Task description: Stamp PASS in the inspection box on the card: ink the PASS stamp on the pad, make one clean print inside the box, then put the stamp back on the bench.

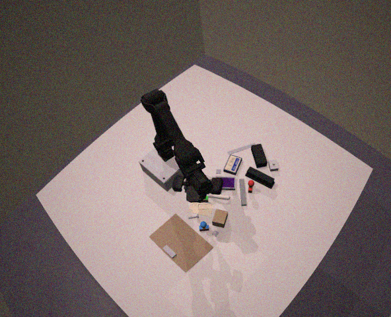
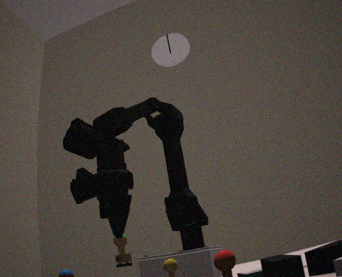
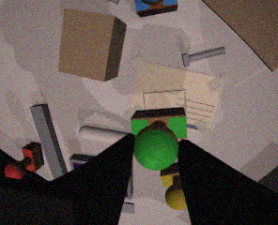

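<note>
The pale card lies 1 cm behind my gripper tip, 1 cm to the right of it and 12 cm below it. From my gripper tip the other things lie so: wooden block 9 cm ahead, 1 cm to the left, 9 cm below; then green stamp 3 cm below; then pen 3 cm behind, 6 cm to the left, 10 cm below.
</note>
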